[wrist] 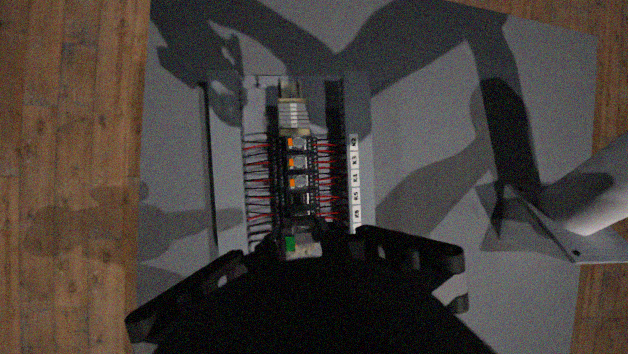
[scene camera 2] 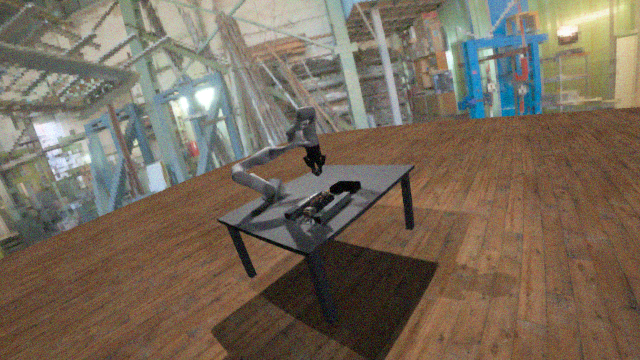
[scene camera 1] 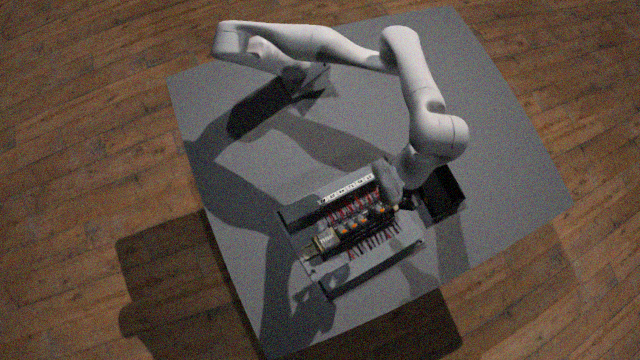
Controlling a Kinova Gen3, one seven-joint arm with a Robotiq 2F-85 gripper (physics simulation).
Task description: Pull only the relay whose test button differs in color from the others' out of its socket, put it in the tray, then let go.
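Pixels of known places: gripper, fingertip midpoint: (wrist: 301, 233) (scene camera 2: 317, 173); arm's base at its link origin: (wrist: 563, 212) (scene camera 2: 271, 190) (scene camera 1: 297, 66).
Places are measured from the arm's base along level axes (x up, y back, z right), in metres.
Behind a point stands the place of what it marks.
The relay with the green test button (wrist: 302, 248) @[z 0.040, x 0.163, y -0.490 m] is between the fingertips in the wrist view. My gripper (scene camera 1: 406, 201) (scene camera 2: 317, 171) @[z 0.041, x 0.132, y -0.489 m] (wrist: 301, 233) @[z 0.041, x 0.132, y -0.489 m] is shut on it and holds it well above the panel, apart from the sockets. Three relays with orange buttons (wrist: 298, 143) @[z 0.131, x 0.012, y -0.481 m] (wrist: 298, 162) @[z 0.105, x 0.012, y -0.482 m] (wrist: 298, 182) @[z 0.077, x 0.012, y -0.483 m] sit at K2, K3 and K4. The socket at K5 (wrist: 301, 199) @[z 0.048, x -0.024, y -0.478 m] is empty. Another orange-button relay (scene camera 1: 381, 209) @[z 0.021, x 0.014, y -0.488 m] sits beyond that gap in scene camera 1; the fingers hide it in the wrist view. The black tray (scene camera 1: 451, 206) @[z -0.179, x -0.022, y -0.572 m] (scene camera 2: 346, 187) @[z -0.217, x -0.056, y -0.477 m] stands beside the panel's far end.
Grey wire ducts (scene camera 1: 375, 267) (wrist: 227, 165) @[z 0.105, x -0.013, y -0.584 m] run along both sides of the relay row, with red and black wires between. A terminal block (scene camera 1: 326, 240) @[z 0.179, x -0.009, y -0.489 m] (wrist: 293, 115) @[z 0.176, x -0.010, y -0.486 m] is at the row's other end. The grey table (scene camera 1: 500, 150) @[z -0.474, x -0.056, y -0.501 m] (scene camera 2: 370, 172) @[z -0.500, x -0.056, y -0.517 m] carries the panel, tray and arm base.
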